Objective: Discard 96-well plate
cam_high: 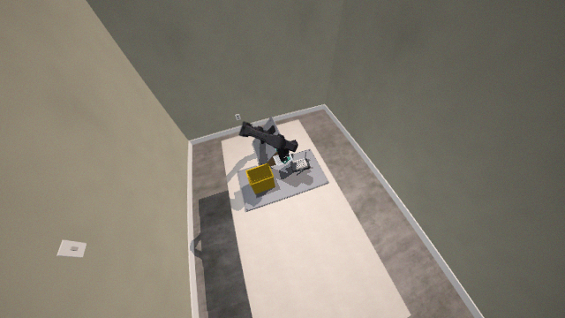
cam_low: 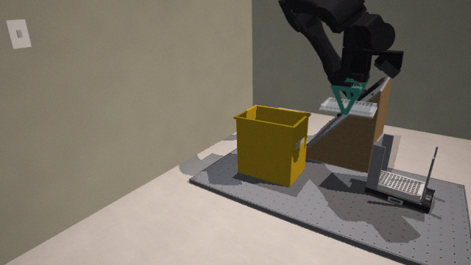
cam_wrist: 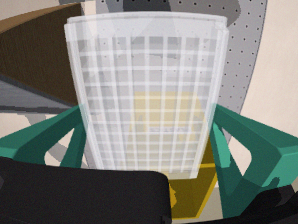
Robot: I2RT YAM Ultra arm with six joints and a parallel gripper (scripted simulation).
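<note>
Now: the yellow plastics bin W1 50 mm ahead of my hand, 190 mm to the right of it and 140 mm below it. The rest, counted from my hand: thin post (210 mm to the left, 140 mm below); tall grey post (10 mm ahead, 90 mm to the left, 140 mm below).
</note>
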